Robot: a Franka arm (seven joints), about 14 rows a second.
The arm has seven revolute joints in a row. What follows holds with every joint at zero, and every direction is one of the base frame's.
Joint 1 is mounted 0.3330 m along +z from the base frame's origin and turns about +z.
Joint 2 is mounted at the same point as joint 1 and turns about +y.
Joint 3 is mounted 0.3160 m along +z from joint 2 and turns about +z.
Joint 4 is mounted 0.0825 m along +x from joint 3 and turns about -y.
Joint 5 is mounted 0.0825 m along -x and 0.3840 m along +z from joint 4 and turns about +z.
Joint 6 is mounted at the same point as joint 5 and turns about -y.
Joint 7 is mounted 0.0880 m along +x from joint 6 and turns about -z.
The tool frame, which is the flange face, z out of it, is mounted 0.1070 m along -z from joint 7; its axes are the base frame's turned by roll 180.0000, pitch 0.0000 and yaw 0.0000 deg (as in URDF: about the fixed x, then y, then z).
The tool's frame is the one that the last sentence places.
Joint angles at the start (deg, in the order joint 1, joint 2, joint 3, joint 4, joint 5, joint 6, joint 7):
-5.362, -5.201, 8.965, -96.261, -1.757, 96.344, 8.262
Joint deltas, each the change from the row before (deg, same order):
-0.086, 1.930, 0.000, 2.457, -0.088, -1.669, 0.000
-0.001, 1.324, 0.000, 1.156, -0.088, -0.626, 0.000
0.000, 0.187, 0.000, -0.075, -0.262, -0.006, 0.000
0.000, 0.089, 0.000, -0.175, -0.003, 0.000, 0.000
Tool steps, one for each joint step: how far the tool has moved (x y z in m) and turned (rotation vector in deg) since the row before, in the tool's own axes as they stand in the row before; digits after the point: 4 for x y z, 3 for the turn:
0.0082, 0.0012, 0.0010, 0.041, -1.139, 0.097
0.0059, 0.0002, 0.0043, 0.006, -0.786, -0.007
0.0008, 0.0004, 0.0025, -0.267, -0.229, -0.027
0.0002, -0.0001, 0.0023, -0.026, -0.262, -0.010

